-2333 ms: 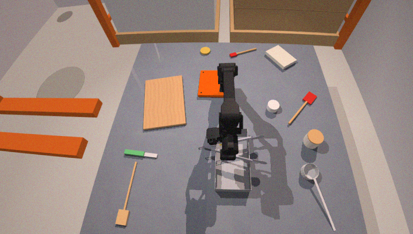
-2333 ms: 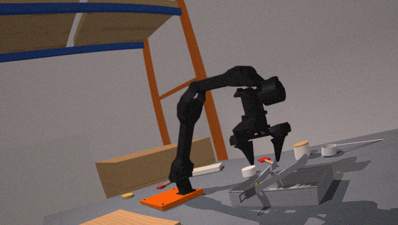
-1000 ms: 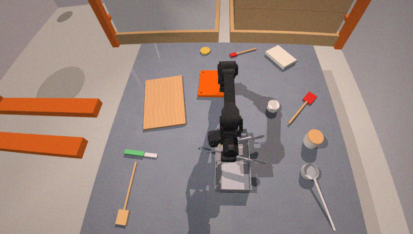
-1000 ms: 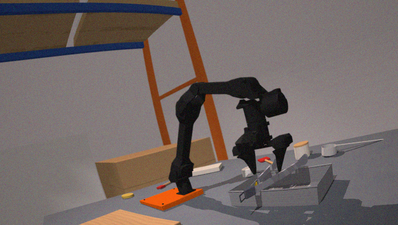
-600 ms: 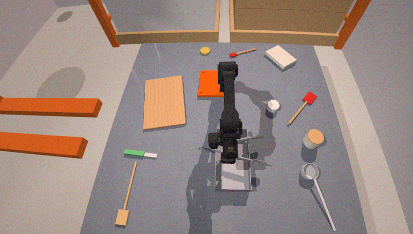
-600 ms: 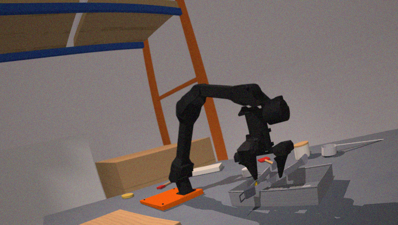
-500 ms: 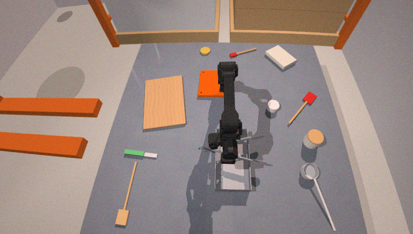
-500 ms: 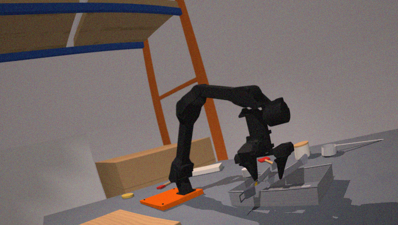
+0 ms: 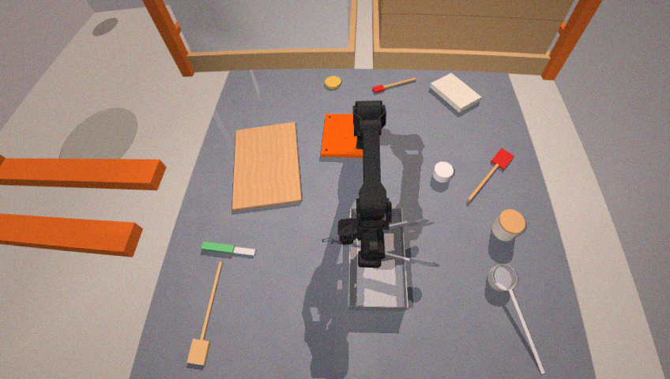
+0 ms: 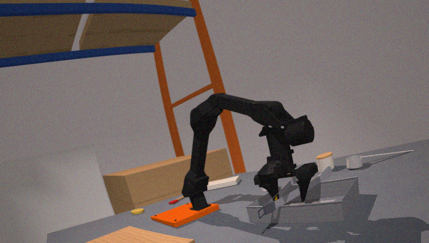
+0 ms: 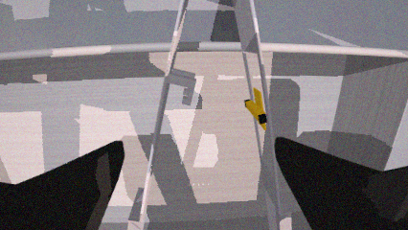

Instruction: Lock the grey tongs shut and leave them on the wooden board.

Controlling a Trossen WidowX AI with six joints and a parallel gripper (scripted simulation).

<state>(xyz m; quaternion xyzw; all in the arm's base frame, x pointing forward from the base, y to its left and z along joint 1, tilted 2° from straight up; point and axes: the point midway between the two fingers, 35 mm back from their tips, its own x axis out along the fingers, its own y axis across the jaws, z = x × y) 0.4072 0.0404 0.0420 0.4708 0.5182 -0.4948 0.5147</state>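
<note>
Right now my gripper tip is 3 cm short of the roasting tin, 3 cm to the right of it and 1 cm above it. The rest, counted from my gripper tip: white puck: 30 cm behind, 24 cm to the left, 2 cm below; green-handled tool: 5 cm ahead, 43 cm to the right, 3 cm below; yellow part: 2 cm behind, 3 cm to the right, 3 cm above.
</note>
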